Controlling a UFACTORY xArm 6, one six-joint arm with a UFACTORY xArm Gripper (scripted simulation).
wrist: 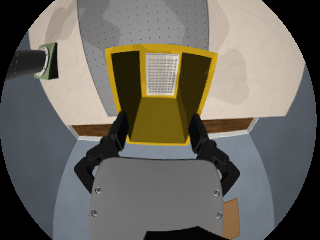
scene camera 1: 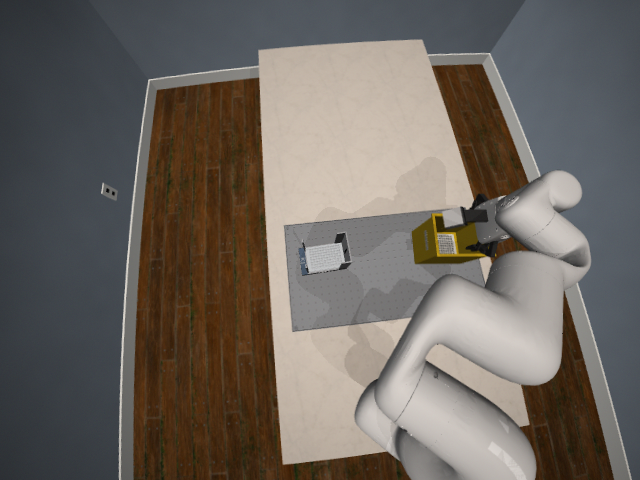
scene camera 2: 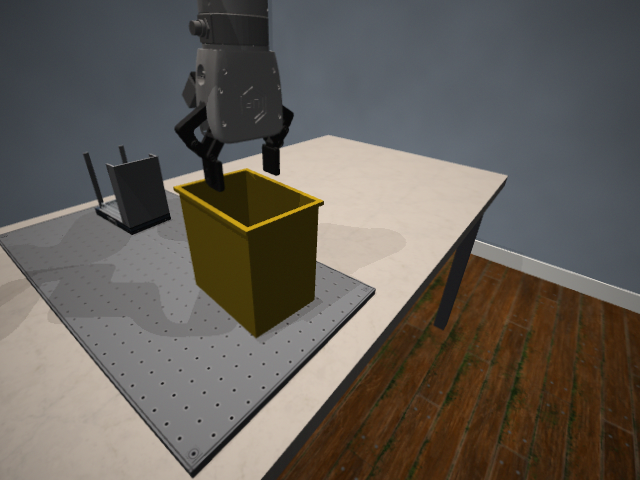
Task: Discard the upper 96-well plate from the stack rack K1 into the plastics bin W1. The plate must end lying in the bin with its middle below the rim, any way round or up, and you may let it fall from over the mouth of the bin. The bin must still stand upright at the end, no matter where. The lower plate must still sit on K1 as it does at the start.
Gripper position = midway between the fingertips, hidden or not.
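Scene camera 1 shows a yellow plastics bin W1 (scene camera 1: 426,251) and my gripper (scene camera 1: 468,232). Scene camera 2 shows my gripper (scene camera 2: 245,180). The wrist view shows the yellow plastics bin W1 (wrist: 153,119) and my gripper (wrist: 159,120).
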